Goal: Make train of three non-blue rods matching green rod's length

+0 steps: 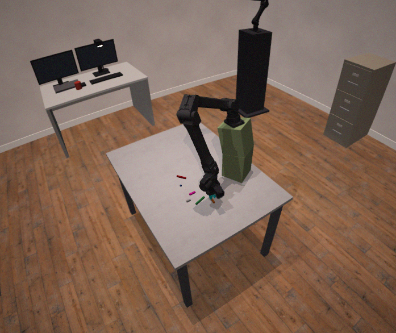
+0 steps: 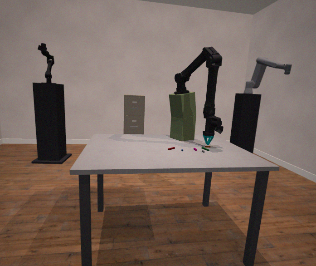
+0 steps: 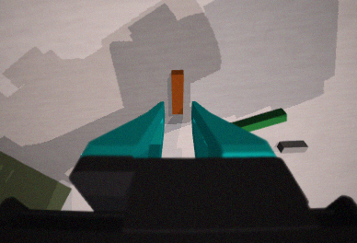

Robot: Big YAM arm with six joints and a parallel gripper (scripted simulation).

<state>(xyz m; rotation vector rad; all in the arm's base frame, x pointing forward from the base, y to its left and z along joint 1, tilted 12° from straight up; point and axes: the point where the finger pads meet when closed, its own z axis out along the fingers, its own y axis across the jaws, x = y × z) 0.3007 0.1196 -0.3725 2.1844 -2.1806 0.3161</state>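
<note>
The orange rod is 2 cm below my hand. Round my hand: grey rod 14 cm ahead, 7 cm to the right, 2 cm below; then green rod 7 cm ahead, 4 cm to the right, 2 cm below; then small blue rod 12 cm ahead, 22 cm to the right, 2 cm below.
</note>
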